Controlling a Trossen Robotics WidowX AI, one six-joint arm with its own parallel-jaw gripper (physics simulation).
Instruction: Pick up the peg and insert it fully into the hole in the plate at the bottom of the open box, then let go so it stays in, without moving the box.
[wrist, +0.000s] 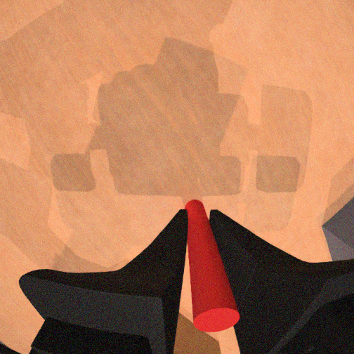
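A red cylindrical peg (207, 265) is between the two black fingers in the wrist view. Its near round end face points toward the camera, low in the view, and its narrower-looking far end shows just beyond the fingertips. My gripper (197, 215) is shut on the peg, with the left fingertip at the peg's left side near the far end and the right finger along its right side. Whether the far end touches the table cannot be told. The plate with the hole cannot be made out.
A light wood-coloured table top (280, 40) spreads below, with broad overlapping shadows. A grey angular object (342, 232) shows in part at the right edge. Part of a brown wooden object (197, 337) shows at the bottom, between the fingers.
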